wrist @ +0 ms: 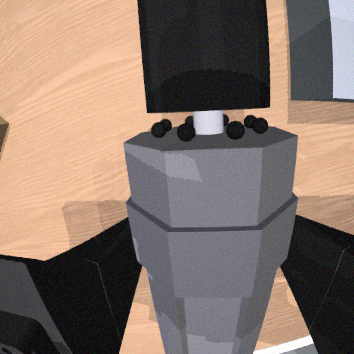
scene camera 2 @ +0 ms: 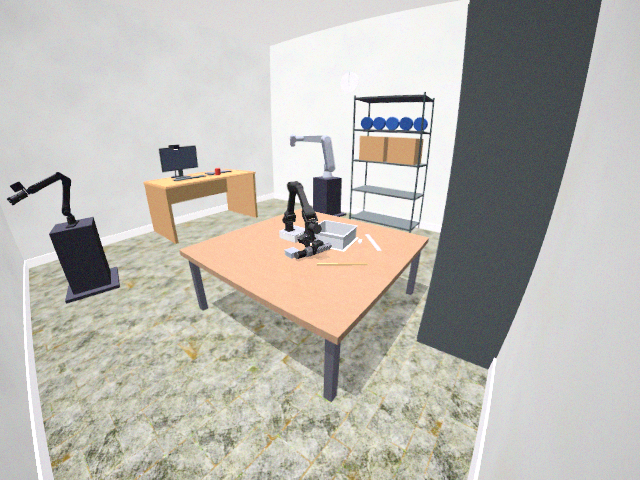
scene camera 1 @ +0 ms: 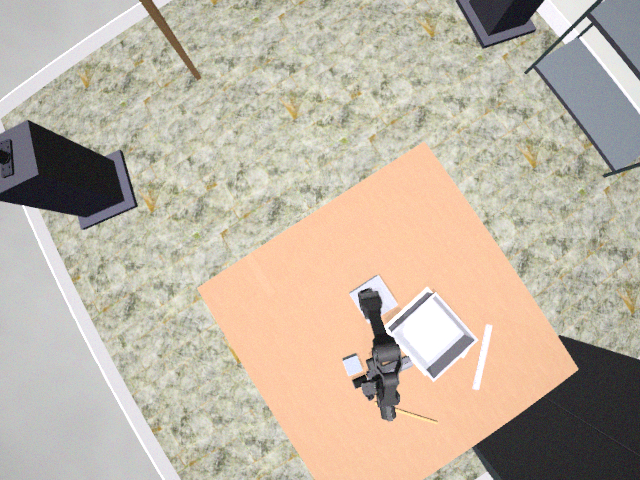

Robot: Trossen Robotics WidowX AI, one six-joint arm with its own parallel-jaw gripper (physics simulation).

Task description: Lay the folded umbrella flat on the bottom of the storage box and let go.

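Places are measured from the arm's base along level axes (x ahead, y left, z up), in centimetres.
Where they show: gripper, fingertip midpoint: (wrist: 206, 217) (scene camera 2: 311, 253) (scene camera 1: 377, 373); arm's base, origin of the base link: (scene camera 2: 289, 229) (scene camera 1: 366, 296).
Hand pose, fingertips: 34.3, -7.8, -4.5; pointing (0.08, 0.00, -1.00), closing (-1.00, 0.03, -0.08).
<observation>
Each offset is from my fingertips to the top centre of the thing, as dx, dy, dz. Level surfaces: height alone.
The folded umbrella {-0.1, +2.3, +4.7} (scene camera 1: 406, 363) (scene camera 2: 323, 248) (wrist: 215, 190) has a grey, faceted canopy and a black handle. It lies level at the table top, beside the storage box. My gripper (scene camera 2: 310, 249) (wrist: 206, 217) is shut on its grey canopy, with one black finger against each side; the fingertips are partly hidden behind the canopy in the wrist view. In scene camera 1 the arm covers the fingers and the middle of the umbrella. The storage box {-8.8, +27.8, +8.5} (scene camera 1: 454, 358) (scene camera 2: 345, 238) is an open, pale grey-white box, upright, and its white bottom shows in scene camera 1.
A small pale block {-7.8, -8.9, +2.4} (scene camera 1: 352, 364) (scene camera 2: 291, 252) (wrist: 345, 50) sits near the umbrella's handle. A thin wooden stick {+21.8, +5.6, +0.0} (scene camera 1: 416, 414) (scene camera 2: 341, 264) lies on the table {dz -1.1} (scene camera 1: 310, 289) (scene camera 2: 289, 279). A white strip {+11.9, +47.6, -0.9} (scene camera 1: 482, 356) (scene camera 2: 372, 242) lies beyond the box. The arm stands on a pale base (scene camera 2: 290, 234).
</observation>
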